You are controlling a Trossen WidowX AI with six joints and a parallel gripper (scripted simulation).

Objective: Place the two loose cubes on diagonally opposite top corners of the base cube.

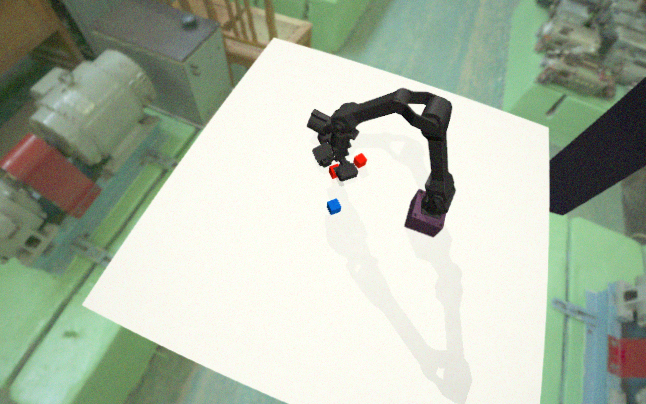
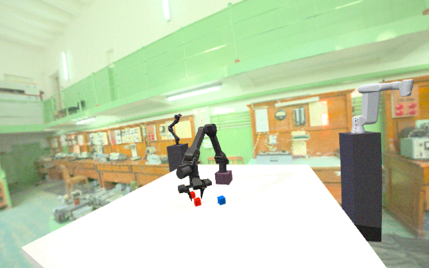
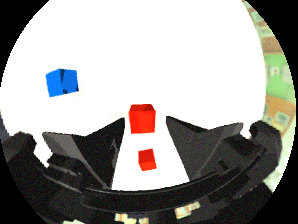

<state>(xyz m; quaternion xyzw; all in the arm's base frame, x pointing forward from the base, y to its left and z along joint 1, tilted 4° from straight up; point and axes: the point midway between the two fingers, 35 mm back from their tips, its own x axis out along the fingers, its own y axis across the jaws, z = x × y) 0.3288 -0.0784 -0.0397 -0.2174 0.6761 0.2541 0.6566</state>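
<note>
Right now my gripper tip is 14 cm to the right of the blue cube, 3 cm past it and 1 cm above it. From my gripper tip the other things lie so: red cube (8 cm behind, 7 cm to the right, 1 cm below).
</note>
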